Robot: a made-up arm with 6 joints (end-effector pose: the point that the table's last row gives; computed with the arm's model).
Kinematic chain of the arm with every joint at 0, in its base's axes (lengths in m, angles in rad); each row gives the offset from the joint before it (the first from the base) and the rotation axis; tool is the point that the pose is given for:
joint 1: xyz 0 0 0.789 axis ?
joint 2: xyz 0.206 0 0 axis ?
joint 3: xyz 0 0 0.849 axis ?
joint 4: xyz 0 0 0.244 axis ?
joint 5: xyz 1.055 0 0 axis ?
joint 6: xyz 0.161 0 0 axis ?
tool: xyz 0 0 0
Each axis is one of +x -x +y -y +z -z.
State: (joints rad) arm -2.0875 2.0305 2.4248 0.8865 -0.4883 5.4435
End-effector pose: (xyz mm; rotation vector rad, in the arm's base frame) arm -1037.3 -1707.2 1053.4 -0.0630 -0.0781 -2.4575
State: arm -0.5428 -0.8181 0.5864 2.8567 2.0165 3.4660
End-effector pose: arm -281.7 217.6 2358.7 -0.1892 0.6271 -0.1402
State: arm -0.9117 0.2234 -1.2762 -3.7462 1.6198 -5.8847
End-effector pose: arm 427.5 -402.5 580.4 -0.3449 -0.3492 1.5995
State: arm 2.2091 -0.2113 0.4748 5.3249 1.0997 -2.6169
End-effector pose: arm -319.2 627.2 2586.4 -1.1915 -1.0291 -0.0639
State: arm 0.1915 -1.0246 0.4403 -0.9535 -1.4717 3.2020
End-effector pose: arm -571.4 22.3 2310.9 -2.6097 -1.6720 -0.0273
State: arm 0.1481 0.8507 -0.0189 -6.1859 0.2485 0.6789
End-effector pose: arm 1821.3 275.6 606.4 -0.7844 0.5271 0.3991
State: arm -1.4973 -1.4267 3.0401 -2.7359 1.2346 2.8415
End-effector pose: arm -118.7 795.8 -189.3 -1.6556 -2.6281 0.3589
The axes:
joint 1: +z
joint 2: +y
joint 3: -y
joint 4: -x
joint 5: -y
joint 6: -x

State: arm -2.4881 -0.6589 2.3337 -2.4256 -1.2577 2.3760
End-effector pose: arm 1219.9 807.5 1268.7 2.7659 -0.3136 -1.1081
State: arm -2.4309 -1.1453 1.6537 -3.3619 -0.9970 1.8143
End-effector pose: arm 1321.9 1176.8 1169.1 -1.6774 -0.2544 1.2082
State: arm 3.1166 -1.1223 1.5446 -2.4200 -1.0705 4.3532
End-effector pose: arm 1723.2 -136.4 1363.3 1.3094 -0.1188 -0.8313
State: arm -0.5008 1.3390 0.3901 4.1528 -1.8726 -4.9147
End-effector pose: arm 1714.9 -790.1 355.1 1.2793 -0.0405 1.0029
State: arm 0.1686 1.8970 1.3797 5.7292 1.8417 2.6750
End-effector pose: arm 2059.9 267.8 343.2 -1.8854 0.1275 -1.5915
